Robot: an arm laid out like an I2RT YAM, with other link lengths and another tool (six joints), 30 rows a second.
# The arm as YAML. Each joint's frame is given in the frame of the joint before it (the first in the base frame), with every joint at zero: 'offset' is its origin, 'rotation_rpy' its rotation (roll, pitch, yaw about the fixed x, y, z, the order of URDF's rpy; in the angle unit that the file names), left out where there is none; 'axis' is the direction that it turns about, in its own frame. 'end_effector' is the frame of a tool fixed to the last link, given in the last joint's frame.
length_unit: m
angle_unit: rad
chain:
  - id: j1
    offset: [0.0, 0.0, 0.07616]
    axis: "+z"
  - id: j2
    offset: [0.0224, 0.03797, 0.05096]
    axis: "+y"
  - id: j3
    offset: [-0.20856, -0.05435, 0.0]
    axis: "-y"
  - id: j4
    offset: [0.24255, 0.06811, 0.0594]
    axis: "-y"
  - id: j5
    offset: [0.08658, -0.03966, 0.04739]
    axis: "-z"
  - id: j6
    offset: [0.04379, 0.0, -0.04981]
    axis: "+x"
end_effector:
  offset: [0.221, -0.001, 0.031]
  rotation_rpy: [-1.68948, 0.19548, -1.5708]
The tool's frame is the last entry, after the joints.
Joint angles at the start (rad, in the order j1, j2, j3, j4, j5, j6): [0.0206, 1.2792, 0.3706, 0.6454, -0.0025, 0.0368]
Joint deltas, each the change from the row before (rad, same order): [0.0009, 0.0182, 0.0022, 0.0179, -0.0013, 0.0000]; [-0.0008, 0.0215, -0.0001, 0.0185, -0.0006, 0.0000]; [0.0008, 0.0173, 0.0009, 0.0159, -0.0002, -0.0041]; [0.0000, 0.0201, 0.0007, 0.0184, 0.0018, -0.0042]
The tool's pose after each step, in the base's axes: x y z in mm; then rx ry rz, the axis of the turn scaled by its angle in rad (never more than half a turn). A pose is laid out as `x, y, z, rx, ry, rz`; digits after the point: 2 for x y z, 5 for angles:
506.03, 21.82, 106.84, -1.30282, 1.57352, -0.82572
506.72, 21.59, 102.78, -1.30446, 1.57614, -0.82412
507.49, 22.19, 100.39, -1.30891, 1.57398, -0.82609
508.28, 21.86, 97.38, -1.31224, 1.57413, -0.83004

